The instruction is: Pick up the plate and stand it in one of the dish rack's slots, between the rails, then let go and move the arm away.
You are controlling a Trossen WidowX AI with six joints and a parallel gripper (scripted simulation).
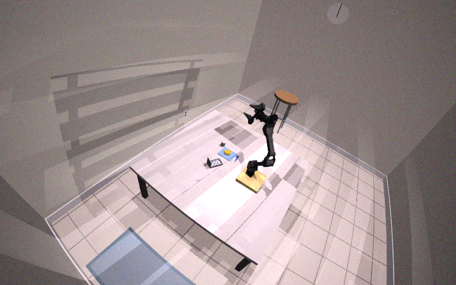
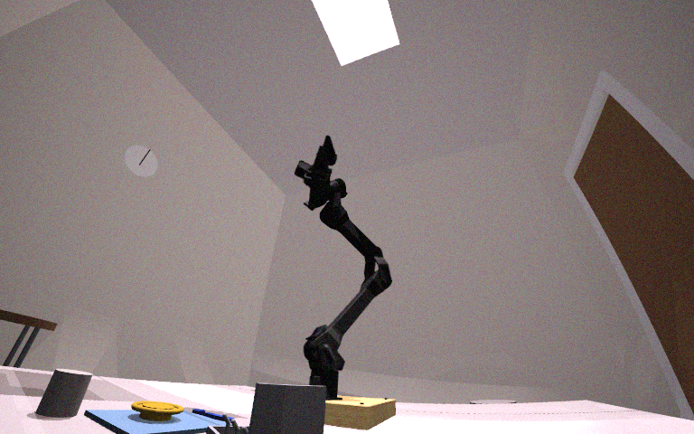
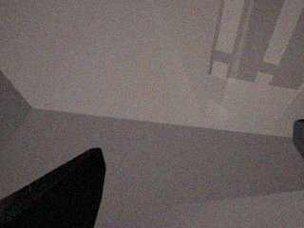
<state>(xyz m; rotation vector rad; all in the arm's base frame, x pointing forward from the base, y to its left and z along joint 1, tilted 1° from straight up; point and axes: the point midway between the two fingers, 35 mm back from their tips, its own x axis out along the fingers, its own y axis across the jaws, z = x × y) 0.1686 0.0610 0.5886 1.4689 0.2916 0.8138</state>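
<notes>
Now: gripper tip 62 cm above the yellow plate, 14 cm short of it and 13 cm to the left of it. Round my gripper tip: grey dish rack: 62 cm below, 11 cm ahead, 7 cm to the left; blue mat: 64 cm below, 13 cm ahead, 12 cm to the right; cup: 62 cm below, 25 cm ahead, 18 cm to the right.
</notes>
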